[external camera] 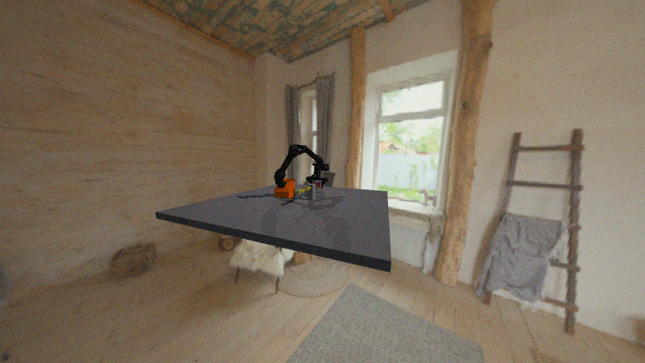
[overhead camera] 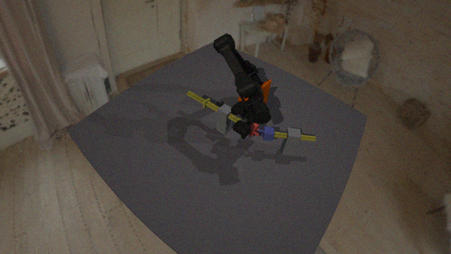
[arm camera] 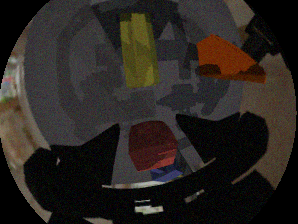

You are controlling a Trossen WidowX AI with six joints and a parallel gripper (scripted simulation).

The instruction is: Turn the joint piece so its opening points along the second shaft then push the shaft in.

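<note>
My gripper tip is now 20 mm to the right of the red joint piece and 30 mm below it.
</note>
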